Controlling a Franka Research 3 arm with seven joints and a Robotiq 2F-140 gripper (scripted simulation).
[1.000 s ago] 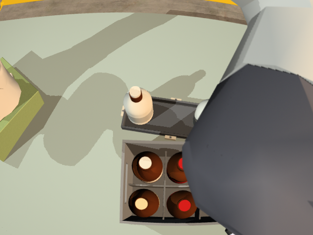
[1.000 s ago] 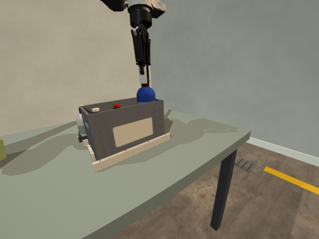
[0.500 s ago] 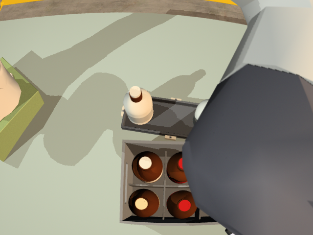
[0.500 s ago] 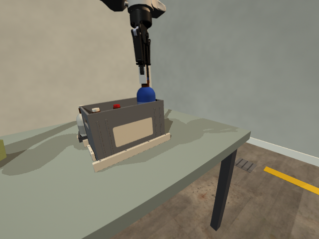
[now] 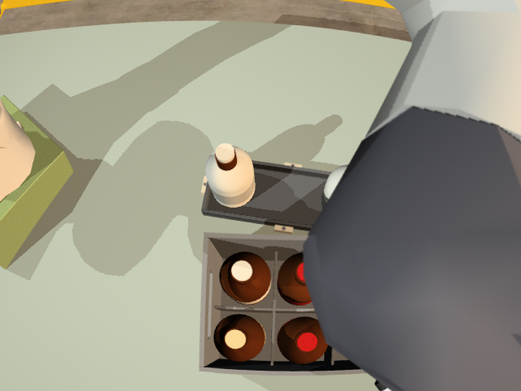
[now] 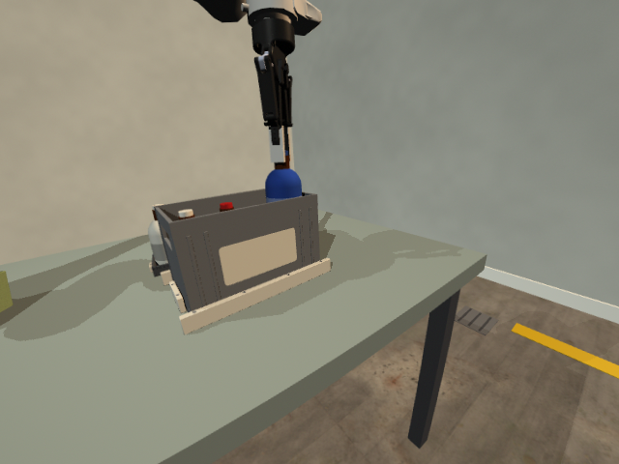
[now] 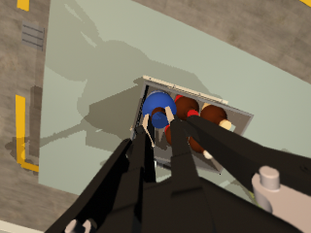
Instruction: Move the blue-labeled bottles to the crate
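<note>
Now: hand 90 mm above the blue-labeled bottle. Also, from my hand: grey crate: 90 mm behind, 40 mm to the left, 190 mm below; then cream-labeled bottle: 210 mm behind, 250 mm to the left, 190 mm below; then dark tray: 110 mm behind, 240 mm to the left, 260 mm below.
</note>
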